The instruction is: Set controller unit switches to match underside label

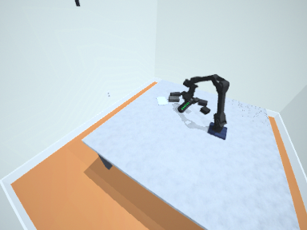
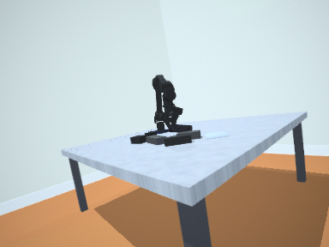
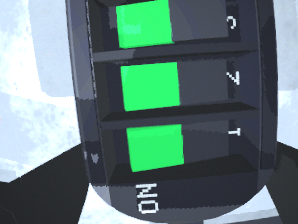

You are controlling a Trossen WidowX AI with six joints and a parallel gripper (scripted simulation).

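My gripper tip is 17 cm short of the block, 3 cm to the left of it and 3 cm above it. Round my gripper tip: bar (3 cm ahead, 14 cm to the right, 3 cm below); then white sheet (27 cm ahead, 6 cm to the left, 5 cm below).
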